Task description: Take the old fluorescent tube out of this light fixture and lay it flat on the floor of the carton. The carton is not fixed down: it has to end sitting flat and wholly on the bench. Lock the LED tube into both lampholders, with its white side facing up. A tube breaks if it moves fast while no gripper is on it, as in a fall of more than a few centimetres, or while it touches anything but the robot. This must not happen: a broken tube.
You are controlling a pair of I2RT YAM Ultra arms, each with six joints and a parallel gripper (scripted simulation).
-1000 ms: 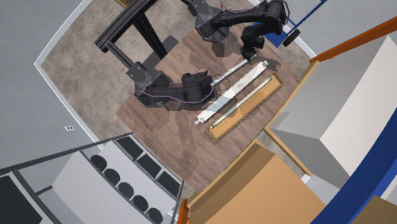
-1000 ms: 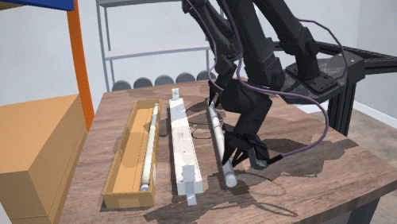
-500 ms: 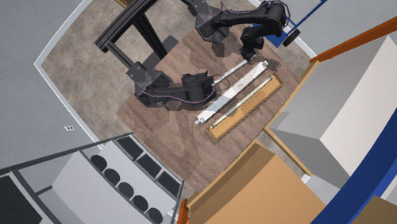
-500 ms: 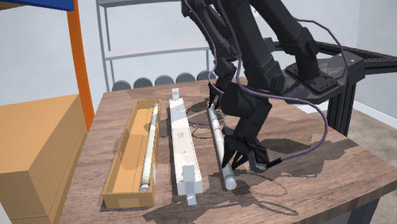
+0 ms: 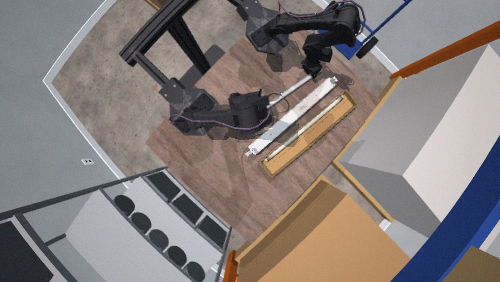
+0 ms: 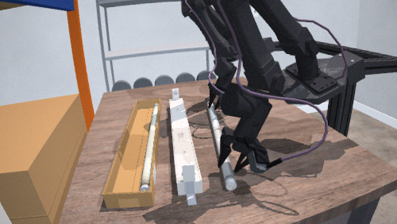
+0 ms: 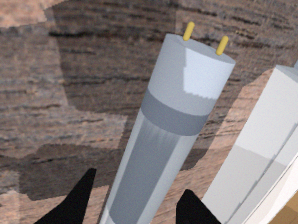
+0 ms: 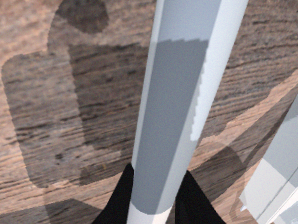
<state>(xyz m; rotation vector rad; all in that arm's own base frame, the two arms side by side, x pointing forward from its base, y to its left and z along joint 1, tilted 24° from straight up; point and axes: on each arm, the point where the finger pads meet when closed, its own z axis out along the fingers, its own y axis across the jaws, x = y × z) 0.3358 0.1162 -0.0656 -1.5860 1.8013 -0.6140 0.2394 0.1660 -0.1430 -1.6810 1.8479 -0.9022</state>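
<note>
My right gripper is now 5 cm short of the LED tube, 21 cm to the right of it and 1 cm above it. The rest, counted from my right hand: old fluorescent tube (27 cm ahead, 17 cm to the left); carton (31 cm ahead, 16 cm to the left); grey light fixture (17 cm ahead, 17 cm to the left, 3 cm above).
</note>
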